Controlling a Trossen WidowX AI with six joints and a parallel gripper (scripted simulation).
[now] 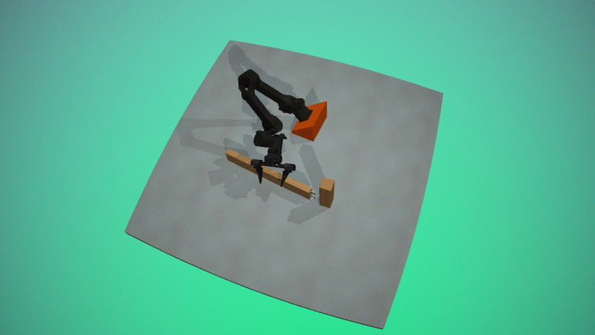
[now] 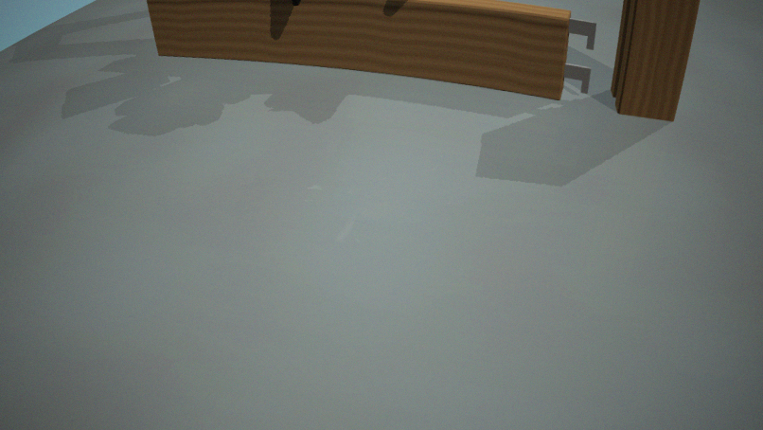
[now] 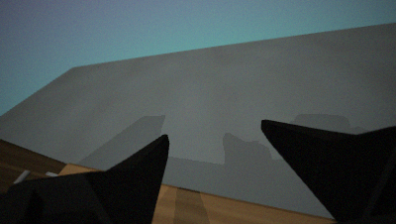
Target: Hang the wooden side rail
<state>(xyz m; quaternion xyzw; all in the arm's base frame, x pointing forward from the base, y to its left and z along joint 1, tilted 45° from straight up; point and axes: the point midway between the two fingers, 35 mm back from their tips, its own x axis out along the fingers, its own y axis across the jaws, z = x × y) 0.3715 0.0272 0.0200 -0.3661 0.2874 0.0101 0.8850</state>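
Now: gripper tip 6 cm past the headboard post and 23 cm to the right of it.
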